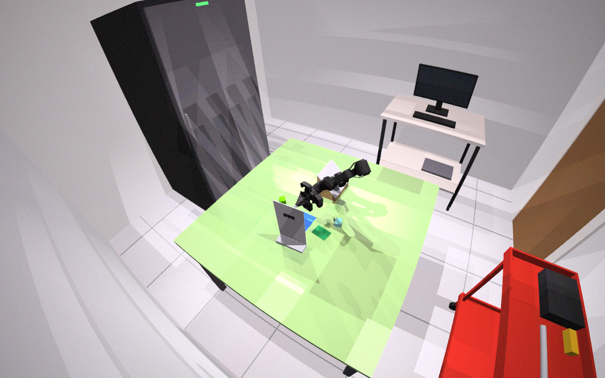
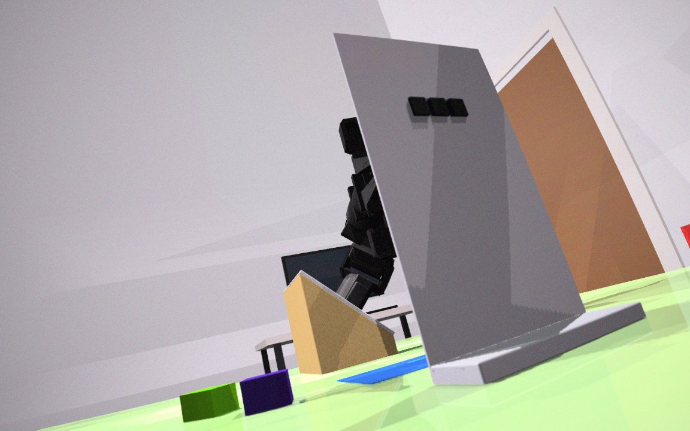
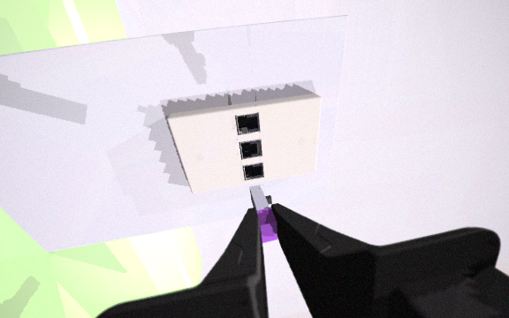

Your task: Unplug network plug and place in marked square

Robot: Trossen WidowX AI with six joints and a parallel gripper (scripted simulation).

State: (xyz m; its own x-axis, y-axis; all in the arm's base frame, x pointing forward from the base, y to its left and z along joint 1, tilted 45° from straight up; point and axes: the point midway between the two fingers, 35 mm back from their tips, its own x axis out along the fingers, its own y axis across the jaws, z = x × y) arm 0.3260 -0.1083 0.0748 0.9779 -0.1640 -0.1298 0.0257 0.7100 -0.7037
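Now: the blue marked square 70 mm behind my gripper tip, 20 mm to the right of it and 210 mm below it. The rest, counted from my gripper tip: dark green tile: 50 mm behind, 120 mm to the left, 210 mm below; then upright panel: 80 mm ahead, 10 mm to the left, 80 mm below; then network plug: right at my gripper tip.
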